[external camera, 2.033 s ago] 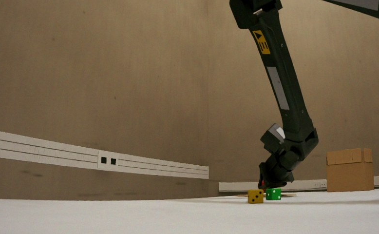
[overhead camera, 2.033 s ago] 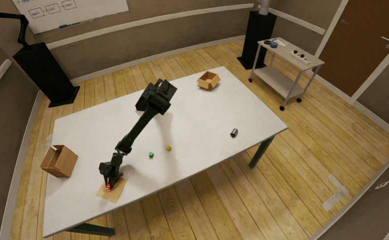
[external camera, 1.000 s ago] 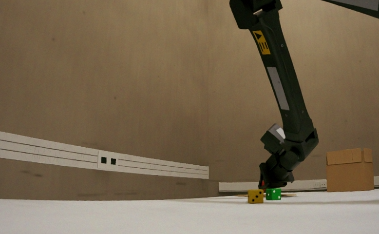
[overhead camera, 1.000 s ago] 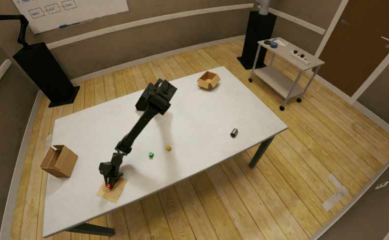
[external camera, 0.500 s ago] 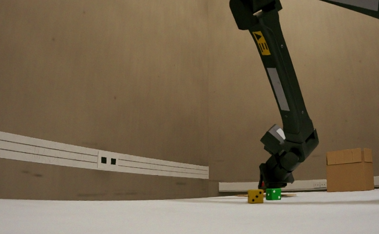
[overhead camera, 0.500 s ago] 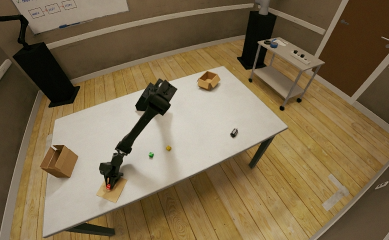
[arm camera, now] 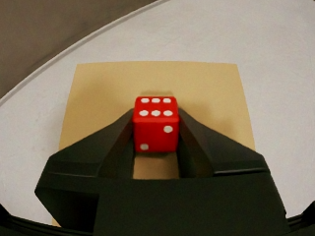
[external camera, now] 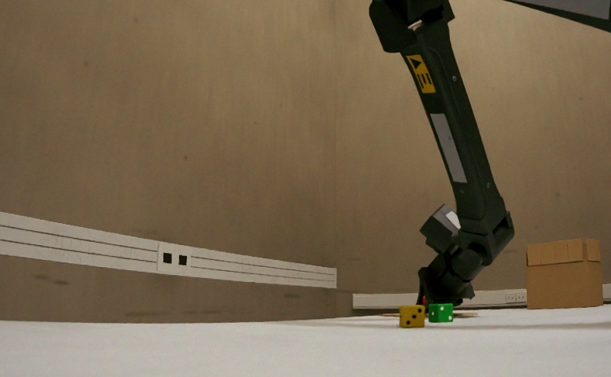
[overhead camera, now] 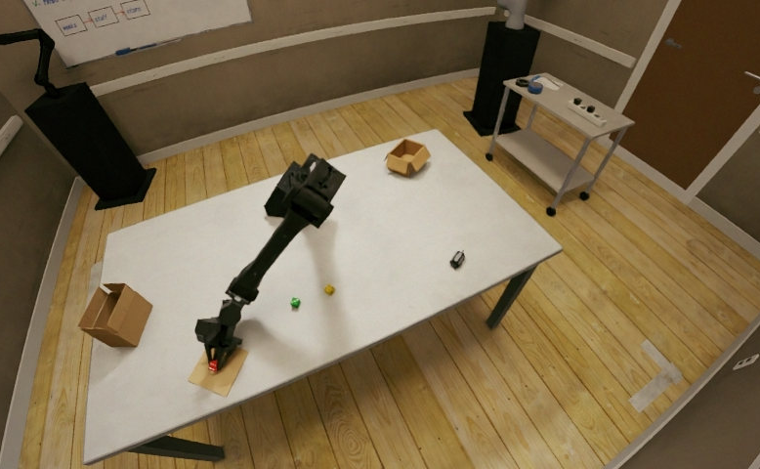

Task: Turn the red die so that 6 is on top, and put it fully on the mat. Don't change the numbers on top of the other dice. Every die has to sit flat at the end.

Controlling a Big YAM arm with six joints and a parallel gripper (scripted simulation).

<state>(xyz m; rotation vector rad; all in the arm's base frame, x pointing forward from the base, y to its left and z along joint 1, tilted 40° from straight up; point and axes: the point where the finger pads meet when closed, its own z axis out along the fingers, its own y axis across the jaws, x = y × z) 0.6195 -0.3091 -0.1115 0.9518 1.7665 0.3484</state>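
My hand is right at the red die. Round my hand: tan mat (10 mm behind, 20 mm below); then green die (170 mm behind, 250 mm to the left, 10 mm below); then cardboard box (190 mm behind, 330 mm to the right, 40 mm above).
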